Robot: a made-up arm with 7 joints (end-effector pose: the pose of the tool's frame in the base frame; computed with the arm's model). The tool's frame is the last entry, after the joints. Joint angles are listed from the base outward.
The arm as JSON. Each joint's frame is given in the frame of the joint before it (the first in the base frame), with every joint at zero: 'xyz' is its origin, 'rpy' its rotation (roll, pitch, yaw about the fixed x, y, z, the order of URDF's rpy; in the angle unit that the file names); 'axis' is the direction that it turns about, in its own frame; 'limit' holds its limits. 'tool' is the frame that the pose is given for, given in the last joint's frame.
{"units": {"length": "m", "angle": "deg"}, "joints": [
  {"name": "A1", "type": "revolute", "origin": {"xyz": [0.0, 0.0, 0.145], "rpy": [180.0, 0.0, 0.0]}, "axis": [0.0, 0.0, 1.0], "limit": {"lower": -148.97, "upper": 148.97}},
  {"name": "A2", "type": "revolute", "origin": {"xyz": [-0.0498, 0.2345, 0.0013], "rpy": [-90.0, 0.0, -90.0]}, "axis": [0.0, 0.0, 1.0], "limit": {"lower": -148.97, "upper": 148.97}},
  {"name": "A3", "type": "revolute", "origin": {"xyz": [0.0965, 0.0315, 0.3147], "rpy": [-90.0, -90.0, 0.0]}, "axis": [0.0, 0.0, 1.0], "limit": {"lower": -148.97, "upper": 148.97}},
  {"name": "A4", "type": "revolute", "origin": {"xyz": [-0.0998, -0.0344, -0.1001], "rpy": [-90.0, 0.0, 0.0]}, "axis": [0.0, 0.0, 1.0], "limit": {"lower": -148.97, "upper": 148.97}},
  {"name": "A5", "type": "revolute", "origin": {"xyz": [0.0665, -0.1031, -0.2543], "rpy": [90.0, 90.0, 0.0]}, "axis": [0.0, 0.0, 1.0], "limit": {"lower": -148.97, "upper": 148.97}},
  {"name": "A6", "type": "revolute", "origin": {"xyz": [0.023, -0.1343, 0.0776], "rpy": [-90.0, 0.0, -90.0]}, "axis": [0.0, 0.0, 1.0], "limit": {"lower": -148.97, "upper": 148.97}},
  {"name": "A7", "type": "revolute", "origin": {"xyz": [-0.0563, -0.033, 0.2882], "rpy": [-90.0, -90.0, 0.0]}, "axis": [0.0, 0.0, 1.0], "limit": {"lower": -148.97, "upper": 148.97}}
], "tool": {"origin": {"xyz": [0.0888, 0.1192, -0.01], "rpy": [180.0, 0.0, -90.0]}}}
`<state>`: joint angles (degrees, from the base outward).
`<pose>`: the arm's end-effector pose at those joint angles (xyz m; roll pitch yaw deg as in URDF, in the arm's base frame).
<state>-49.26 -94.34 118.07 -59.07 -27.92 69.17 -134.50</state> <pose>0.8322 0.5820 0.2585 -25.68 10.21 -115.83</pose>
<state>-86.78 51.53 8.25 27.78 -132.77 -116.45 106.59</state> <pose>0.3044 0.2424 0.1810 -168.10 -47.44 -78.33</pose>
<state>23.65 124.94 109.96 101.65 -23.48 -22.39 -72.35</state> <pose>0.6069 -0.8137 0.4829 -7.99 3.19 105.77</pose>
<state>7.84 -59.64 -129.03 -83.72 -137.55 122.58 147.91</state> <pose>0.4690 -0.0495 -0.1286 -2.10 -4.68 -117.40</pose>
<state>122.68 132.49 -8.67 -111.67 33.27 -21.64 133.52</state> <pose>0.0610 0.1053 -0.0568 -69.72 31.85 -10.00</pose>
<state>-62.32 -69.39 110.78 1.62 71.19 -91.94 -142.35</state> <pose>0.4373 0.4869 -0.3457 -88.12 -56.78 153.76</pose>
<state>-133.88 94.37 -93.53 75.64 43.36 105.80 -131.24</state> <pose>0.3932 -0.2423 0.0072 55.65 -40.48 113.36</pose>
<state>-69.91 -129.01 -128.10 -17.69 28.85 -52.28 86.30</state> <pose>0.3727 -0.2117 -0.3664 91.54 9.67 -110.28</pose>
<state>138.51 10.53 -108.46 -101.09 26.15 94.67 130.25</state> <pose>0.3252 -0.1888 0.1109 163.94 -25.68 68.26</pose>
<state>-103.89 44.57 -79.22 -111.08 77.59 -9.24 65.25</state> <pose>0.0914 -0.3266 0.4873 -16.32 -63.11 33.37</pose>
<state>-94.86 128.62 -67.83 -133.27 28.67 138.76 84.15</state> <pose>0.2341 -0.2883 0.2944 148.22 10.78 -74.95</pose>
